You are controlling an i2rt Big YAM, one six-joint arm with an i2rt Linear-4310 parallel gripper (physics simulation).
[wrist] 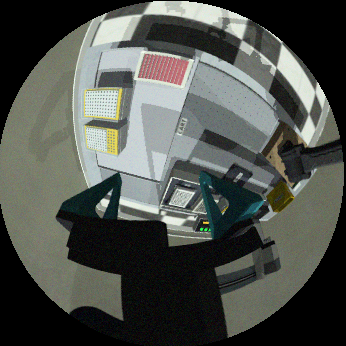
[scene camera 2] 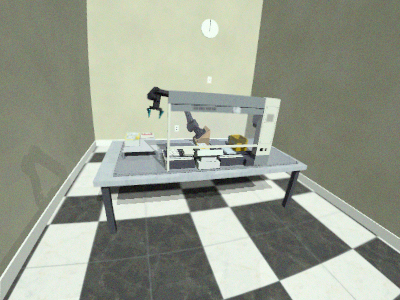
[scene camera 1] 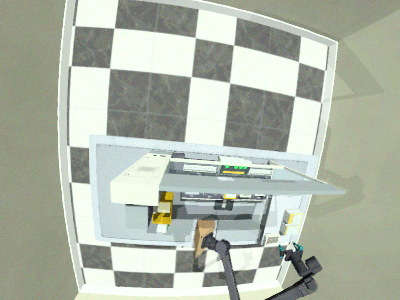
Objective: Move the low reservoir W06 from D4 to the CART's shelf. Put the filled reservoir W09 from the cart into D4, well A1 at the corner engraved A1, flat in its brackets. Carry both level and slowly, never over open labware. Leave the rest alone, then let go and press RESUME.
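Where they show: gripper, between the fingertips: (wrist: 160, 175) (scene camera 2: 154, 118) (scene camera 1: 285, 243); arm's base, origin of its link: (wrist: 290, 156) (scene camera 1: 206, 239).
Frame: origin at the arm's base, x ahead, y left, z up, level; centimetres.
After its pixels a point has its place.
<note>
My gripper (scene camera 1: 290, 246) @(x 17.4, y -47.3, z 18.7 cm) (scene camera 2: 155, 115) @(x 17.4, y -47.3, z 18.7 cm) (wrist: 160, 175) @(x 17.4, y -47.3, z 18.7 cm) is open and empty, high above the table near the cart's end. A pale-framed reservoir with red ribbed wells (wrist: 164, 69) @(x 4.1, y -54.9, z -1.4 cm) (scene camera 2: 147, 135) @(x 7.8, y -54.8, z -0.7 cm) (scene camera 1: 272, 239) @(x 4.4, y -55.4, z -0.7 cm), apparently W09, lies flat on the cart's white shelf (wrist: 162, 97) @(x 11.5, y -52.6, z -3.6 cm) beside the CART label; its marking and A1 corner are unreadable. W06 and D4 cannot be told apart: the machine's grey front panel (scene camera 1: 250, 184) @(x 60.1, y 6.4, z 41.1 cm) covers part of the deck, and my right finger hides part of it in the wrist view. A display with green buttons and an orange bar (scene camera 1: 234, 169) (wrist: 205, 227) @(x 57.2, y -7.1, z 3.5 cm) stands at the deck's far side.
Two yellow-edged tip boxes (wrist: 102, 104) @(x 16.5, y -65.5, z 3.5 cm) (wrist: 101, 139) @(x 26.4, y -64.3, z 3.5 cm) stand on the cart shelf. A second dark arm (scene camera 1: 229, 267) @(x -3.6, y -13.1, z 18.9 cm) (wrist: 322, 152) @(x -4.9, y -16.2, z 17.3 cm) reaches over a brown cardboard box (scene camera 1: 204, 229) (scene camera 2: 203, 134). A yellow bin (scene camera 1: 161, 216) @(x 11.5, y 34.9, z -3.0 cm) (wrist: 281, 196) @(x 17.3, y 28.8, z -0.2 cm) stands beyond it. The machine's raised frame overhangs the deck.
</note>
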